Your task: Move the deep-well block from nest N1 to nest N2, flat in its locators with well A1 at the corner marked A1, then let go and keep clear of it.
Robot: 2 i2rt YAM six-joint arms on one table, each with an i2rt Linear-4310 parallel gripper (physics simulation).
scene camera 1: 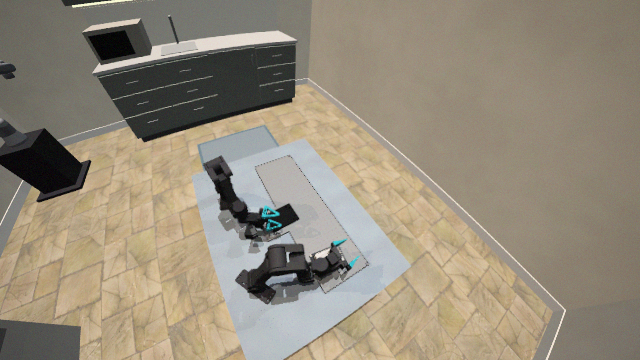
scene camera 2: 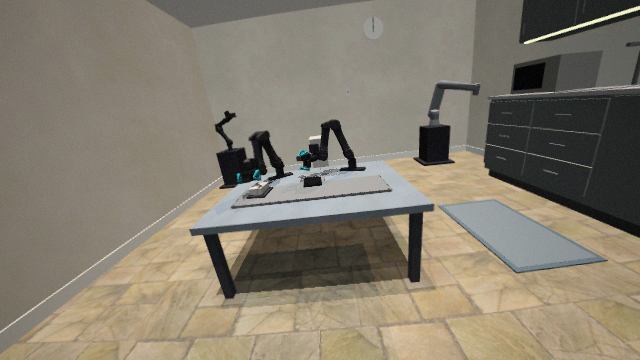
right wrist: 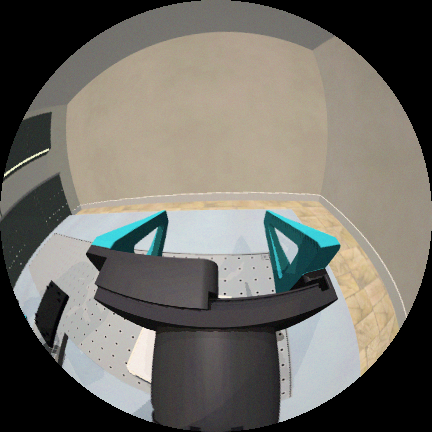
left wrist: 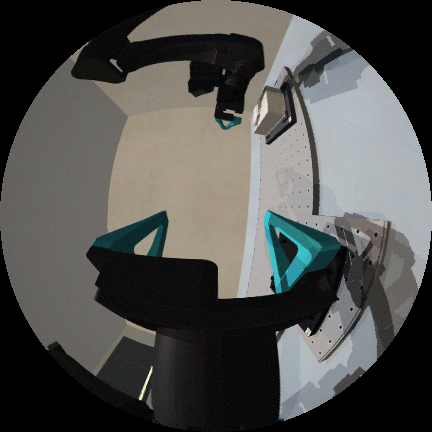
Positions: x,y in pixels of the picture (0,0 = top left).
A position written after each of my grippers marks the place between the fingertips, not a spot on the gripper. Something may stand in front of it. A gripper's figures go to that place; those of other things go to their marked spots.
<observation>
My right gripper (right wrist: 215,215): 13 cm from the lens. A white block (right wrist: 140,361): 16 cm from the lens.
</observation>
